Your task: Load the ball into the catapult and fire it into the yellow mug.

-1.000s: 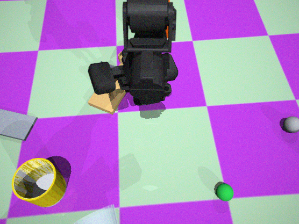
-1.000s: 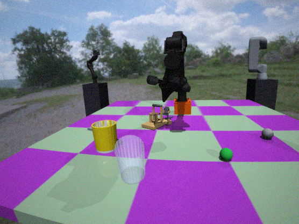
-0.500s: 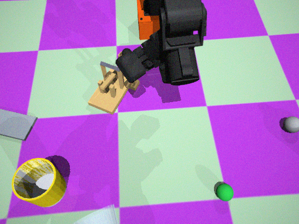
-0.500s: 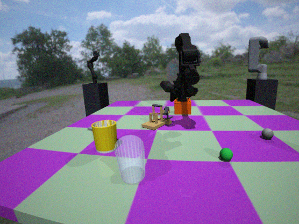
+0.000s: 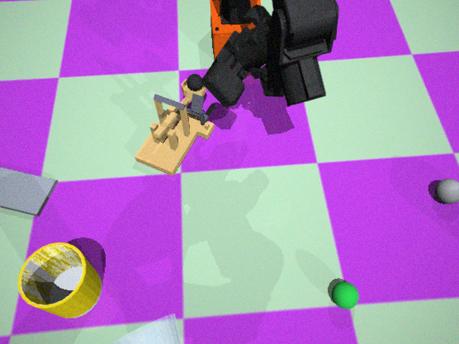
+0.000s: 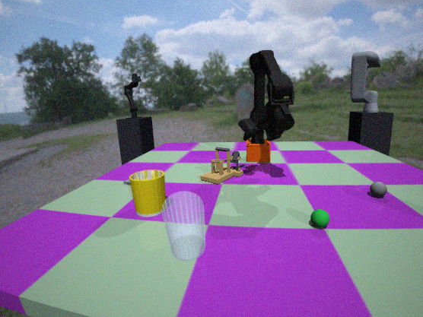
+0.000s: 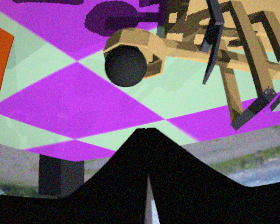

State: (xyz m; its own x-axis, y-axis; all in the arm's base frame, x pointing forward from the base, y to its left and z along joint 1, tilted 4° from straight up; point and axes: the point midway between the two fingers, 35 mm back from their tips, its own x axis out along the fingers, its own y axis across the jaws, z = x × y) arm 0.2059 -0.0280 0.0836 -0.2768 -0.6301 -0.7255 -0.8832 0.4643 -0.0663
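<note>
The black ball lies 30 mm behind my gripper tip, 40 mm to the right of it and 70 mm below it. Round my gripper tip: yellow mug (350 mm ahead, 230 mm to the right, 100 mm below); grey slab (160 mm ahead, 360 mm to the right, 120 mm below); wooden catapult (30 mm ahead, 50 mm to the right, 80 mm below).
</note>
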